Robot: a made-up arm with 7 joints. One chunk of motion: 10 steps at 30 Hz.
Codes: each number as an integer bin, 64 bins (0 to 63) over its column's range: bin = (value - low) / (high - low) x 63, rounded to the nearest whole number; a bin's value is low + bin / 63 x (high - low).
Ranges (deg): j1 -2.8..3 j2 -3.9..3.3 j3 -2.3..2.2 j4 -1..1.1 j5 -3.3..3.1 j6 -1.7..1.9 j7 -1.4..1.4
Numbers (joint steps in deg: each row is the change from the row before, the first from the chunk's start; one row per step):
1: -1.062 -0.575 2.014 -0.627 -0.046 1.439 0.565
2: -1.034 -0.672 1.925 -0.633 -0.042 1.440 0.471
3: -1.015 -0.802 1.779 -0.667 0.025 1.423 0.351
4: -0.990 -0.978 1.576 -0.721 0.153 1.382 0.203
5: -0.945 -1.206 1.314 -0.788 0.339 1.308 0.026
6: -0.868 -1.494 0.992 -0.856 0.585 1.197 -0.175
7: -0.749 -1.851 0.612 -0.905 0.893 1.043 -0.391
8: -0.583 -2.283 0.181 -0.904 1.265 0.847 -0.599
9: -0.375 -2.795 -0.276 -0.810 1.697 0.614 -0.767
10: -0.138 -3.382 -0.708 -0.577 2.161 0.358 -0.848
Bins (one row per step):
1: 19 29 60 11 32 55 44
2: 19 28 59 11 32 55 42
3: 19 27 57 10 33 55 39
4: 20 26 54 8 34 54 36
5: 20 24 51 6 36 53 32
6: 21 21 46 4 38 51 28
7: 22 18 41 3 41 48 23
8: 24 14 35 3 45 45 18
9: 26 10 28 6 49 40 14
10: 29 5 22 13 54 36 12

